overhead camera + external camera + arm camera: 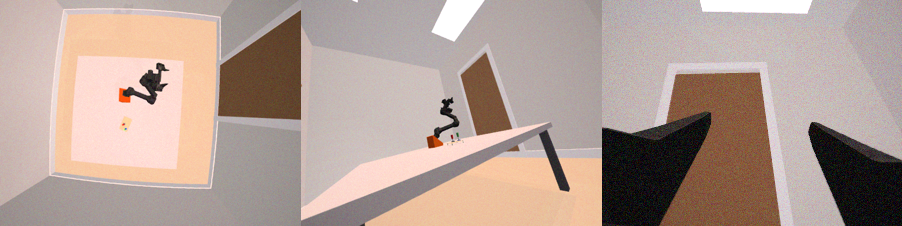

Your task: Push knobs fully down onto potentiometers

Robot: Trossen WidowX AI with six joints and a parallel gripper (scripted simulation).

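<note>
My gripper tip is now 52 cm above the red knob, 39 cm short of it and 38 cm to the left of it. Also, from my gripper tip: green knob (52 cm below, 44 cm ahead, 36 cm to the right).
</note>
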